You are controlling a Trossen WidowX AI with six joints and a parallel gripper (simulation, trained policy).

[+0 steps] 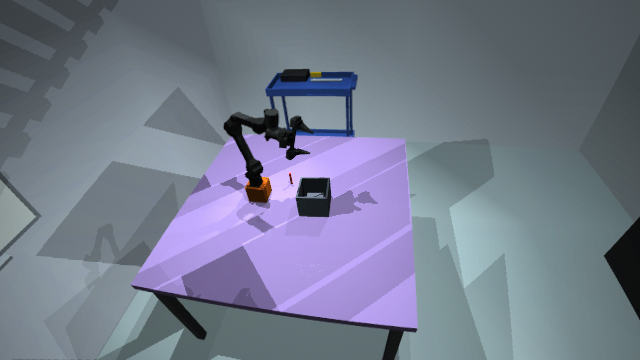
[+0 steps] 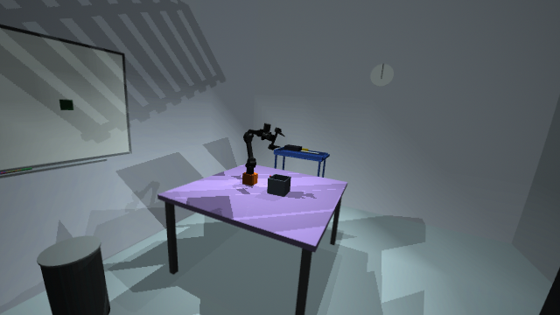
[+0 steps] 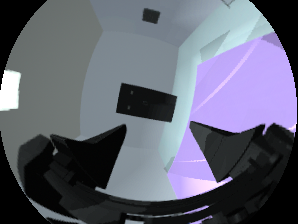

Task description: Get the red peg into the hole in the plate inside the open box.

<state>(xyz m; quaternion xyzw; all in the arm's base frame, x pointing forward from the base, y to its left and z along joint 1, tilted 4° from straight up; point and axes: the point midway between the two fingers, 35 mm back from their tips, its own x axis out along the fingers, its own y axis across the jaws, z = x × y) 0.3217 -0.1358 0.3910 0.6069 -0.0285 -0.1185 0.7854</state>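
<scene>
The red peg lies 210 mm behind my gripper tip, 260 mm to the left of it and 430 mm below it. Round my gripper tip: pale plate: 40 mm behind, 90 mm to the left, 420 mm below.
</scene>
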